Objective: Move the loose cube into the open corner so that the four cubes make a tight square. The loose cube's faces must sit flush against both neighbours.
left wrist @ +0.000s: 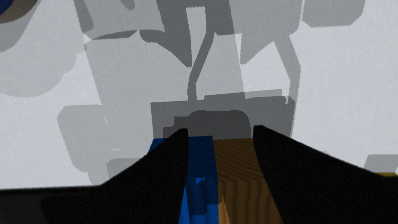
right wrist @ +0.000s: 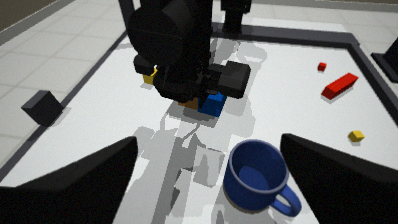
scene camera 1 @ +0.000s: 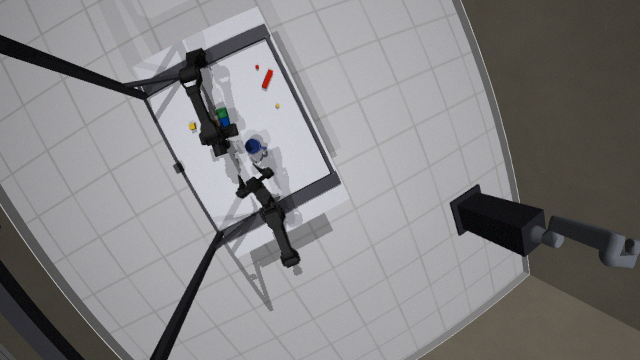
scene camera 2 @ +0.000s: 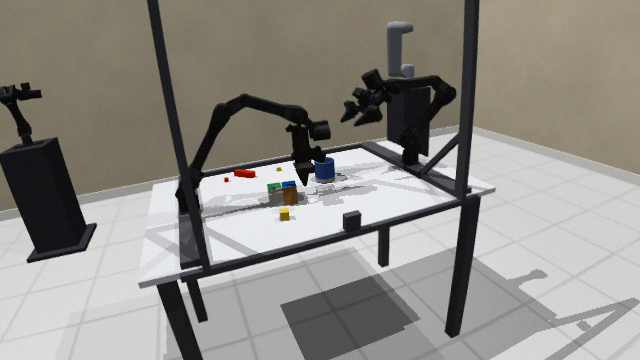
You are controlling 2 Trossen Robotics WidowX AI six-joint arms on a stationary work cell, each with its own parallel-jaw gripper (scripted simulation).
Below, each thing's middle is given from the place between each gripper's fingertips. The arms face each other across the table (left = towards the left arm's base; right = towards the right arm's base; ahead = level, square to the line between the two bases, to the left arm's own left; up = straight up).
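My left gripper [scene camera 2: 304, 184]: 5 cm above the blue mug [right wrist: 260, 165], 12 cm short of it, 13 cm to the left of it.
The blue mug: 210 mm below my right hand [scene camera 2: 347, 123], 110 mm to the left of it, 60 mm ahead of it. By its middle, the blue mug is nearer to my left gripper than to my right hand.
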